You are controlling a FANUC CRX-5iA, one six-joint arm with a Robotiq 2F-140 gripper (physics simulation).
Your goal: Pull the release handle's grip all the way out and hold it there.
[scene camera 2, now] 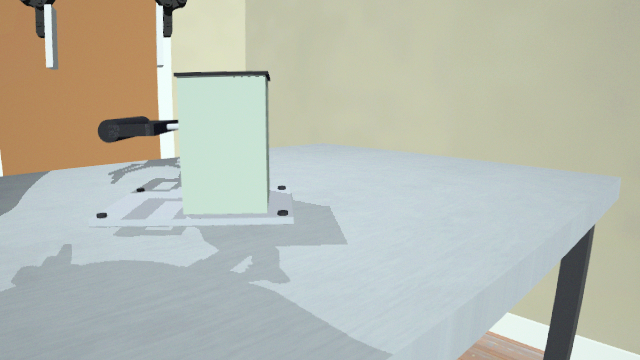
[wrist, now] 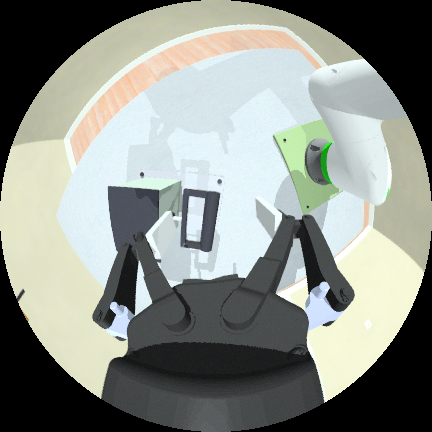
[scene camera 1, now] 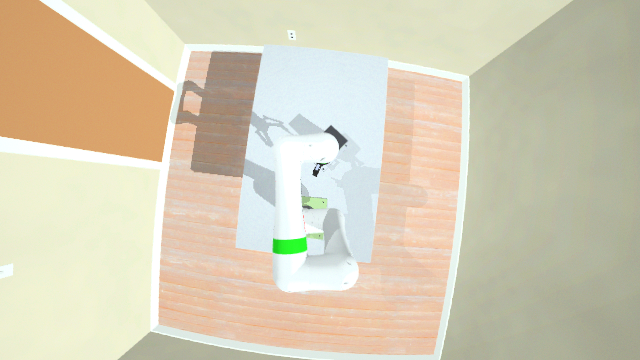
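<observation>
The release handle's black rectangular grip sticks out sideways from a pale green box with a dark top. A short white rod shows between grip and box. The box stands on a light base plate with dark bolts. My gripper is open and empty. Its fingers point down, with their tips above the height of the grip in the second scene view. In the wrist view the grip appears between the two pads. The arm hides the grip in the first scene view.
The grey table carries the box and the arm's green mounting plate. The white arm reaches over the table. In the wrist view the left pad appears close beside the box.
</observation>
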